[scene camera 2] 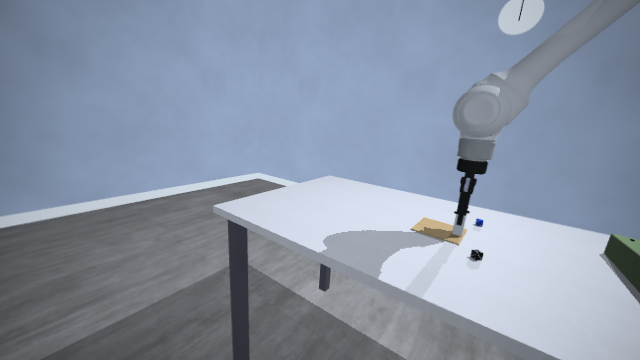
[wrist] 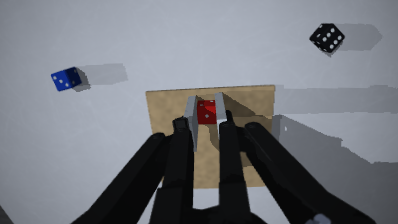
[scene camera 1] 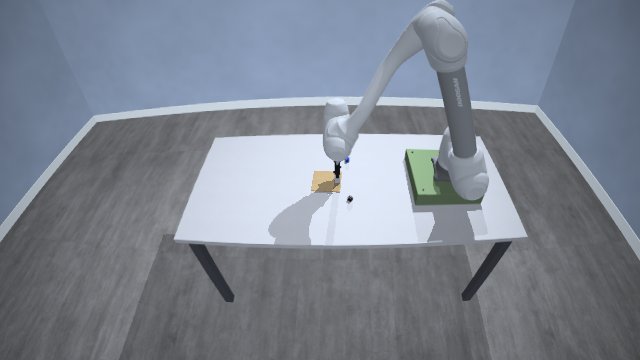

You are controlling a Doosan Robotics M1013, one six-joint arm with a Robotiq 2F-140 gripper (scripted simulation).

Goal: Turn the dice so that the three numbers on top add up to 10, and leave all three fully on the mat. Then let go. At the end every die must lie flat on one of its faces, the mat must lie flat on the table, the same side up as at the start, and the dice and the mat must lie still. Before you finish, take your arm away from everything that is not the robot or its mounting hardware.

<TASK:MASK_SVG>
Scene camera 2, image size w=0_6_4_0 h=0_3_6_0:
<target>gripper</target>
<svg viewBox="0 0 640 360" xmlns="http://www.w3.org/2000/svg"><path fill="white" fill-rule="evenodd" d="M487 161L478 162L458 159L457 170L465 172L465 176L460 181L460 197L457 211L454 211L456 216L452 234L462 236L467 213L470 213L467 210L470 196L477 182L474 176L475 174L486 173Z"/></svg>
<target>mat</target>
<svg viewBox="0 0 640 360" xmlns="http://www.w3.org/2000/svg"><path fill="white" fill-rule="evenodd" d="M411 228L411 230L457 245L460 244L468 230L464 228L462 236L452 234L454 225L426 217Z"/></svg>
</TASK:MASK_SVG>
